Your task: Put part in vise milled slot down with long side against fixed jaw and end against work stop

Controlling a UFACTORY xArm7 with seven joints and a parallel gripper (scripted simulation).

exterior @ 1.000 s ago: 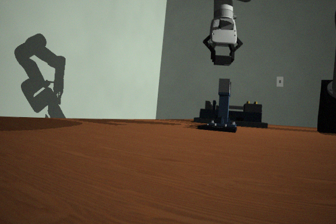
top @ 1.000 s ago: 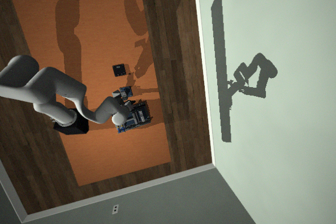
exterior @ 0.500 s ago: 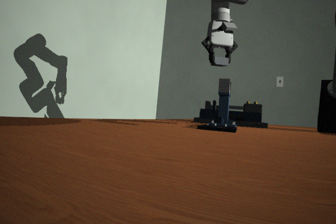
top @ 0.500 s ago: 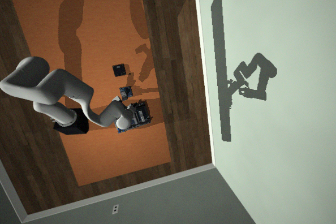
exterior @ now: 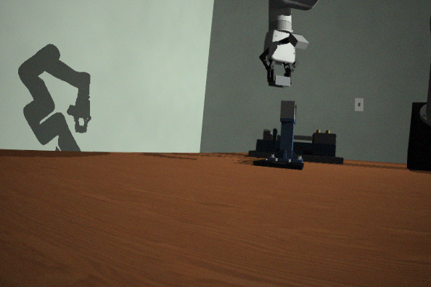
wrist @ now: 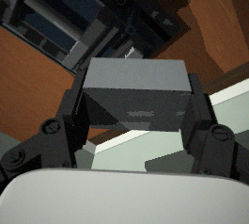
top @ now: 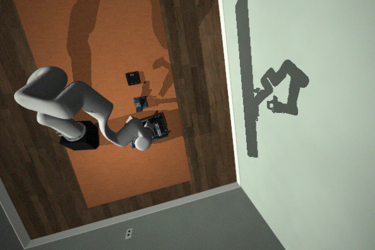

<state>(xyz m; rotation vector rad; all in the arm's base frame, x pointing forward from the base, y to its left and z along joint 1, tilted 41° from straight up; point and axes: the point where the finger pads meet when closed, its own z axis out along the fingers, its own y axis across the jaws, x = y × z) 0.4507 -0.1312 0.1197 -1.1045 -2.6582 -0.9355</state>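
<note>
Now: the grey jaw 1 cm behind my hand, 11 cm to the right of it and 18 cm below it. Round my hand: blue upright: 5 cm behind, 11 cm to the left, 20 cm below; then grey part: 2 cm below; then work stop: 2 cm ahead, 6 cm to the right, 17 cm below.
</note>
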